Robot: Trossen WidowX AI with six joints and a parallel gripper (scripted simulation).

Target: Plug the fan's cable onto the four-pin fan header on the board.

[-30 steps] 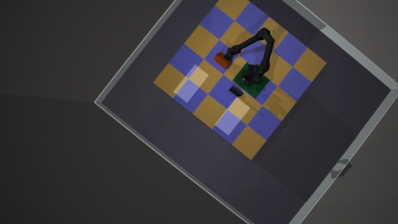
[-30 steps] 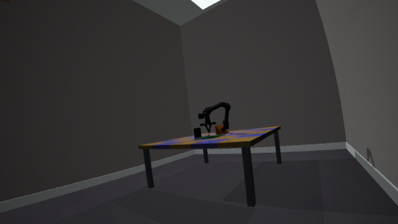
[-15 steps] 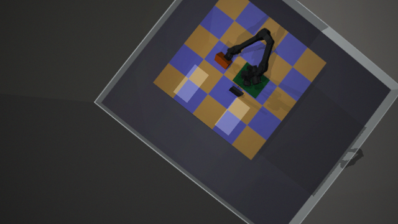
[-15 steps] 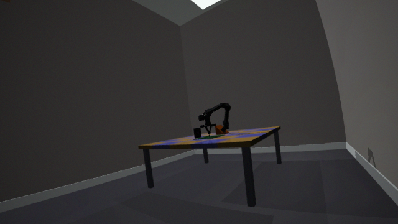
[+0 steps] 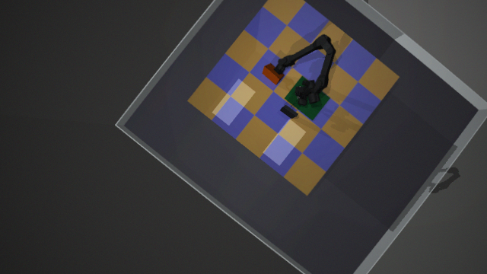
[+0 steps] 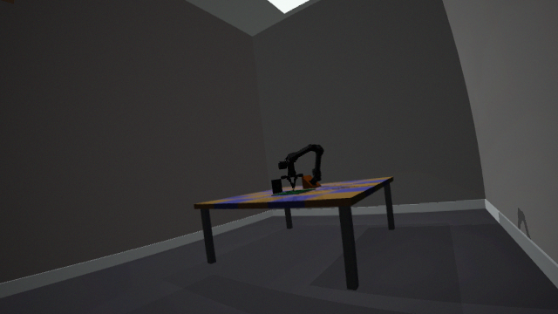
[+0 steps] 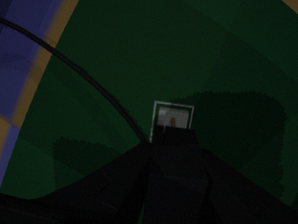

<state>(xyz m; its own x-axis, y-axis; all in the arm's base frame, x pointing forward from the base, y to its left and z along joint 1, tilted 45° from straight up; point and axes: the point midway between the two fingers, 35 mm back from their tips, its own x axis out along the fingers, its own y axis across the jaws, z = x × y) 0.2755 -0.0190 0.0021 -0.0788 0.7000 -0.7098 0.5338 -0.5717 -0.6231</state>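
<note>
My gripper tip is now 10 mm below the black fan plug and 10 mm short of it. Round my gripper tip: four-pin fan header 40 mm below, 10 mm ahead; green circuit board 60 mm below, 60 mm ahead, 50 mm to the left; black fan 160 mm to the right, 20 mm ahead, 20 mm above.
</note>
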